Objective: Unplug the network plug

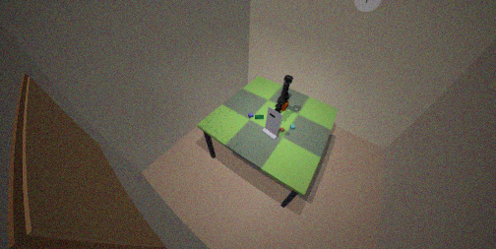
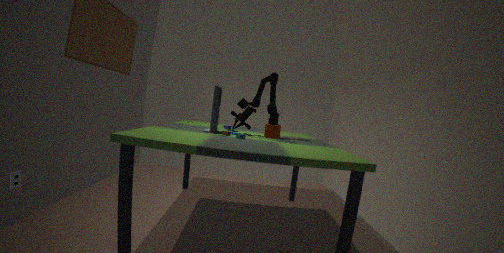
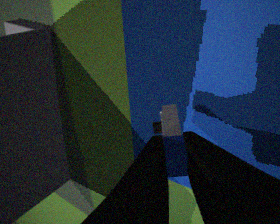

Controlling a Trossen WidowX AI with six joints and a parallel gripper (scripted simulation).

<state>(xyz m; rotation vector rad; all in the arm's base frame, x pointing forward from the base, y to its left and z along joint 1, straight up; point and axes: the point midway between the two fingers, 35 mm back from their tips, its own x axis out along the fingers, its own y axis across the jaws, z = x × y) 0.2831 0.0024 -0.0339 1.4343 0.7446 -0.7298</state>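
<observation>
The blue marked square lies 4 cm below my gripper tip and 1 cm behind it. Also, from my gripper tip: blue network plug right at my gripper tip; then upright panel 15 cm ahead, 12 cm above, 2 cm to the left.
</observation>
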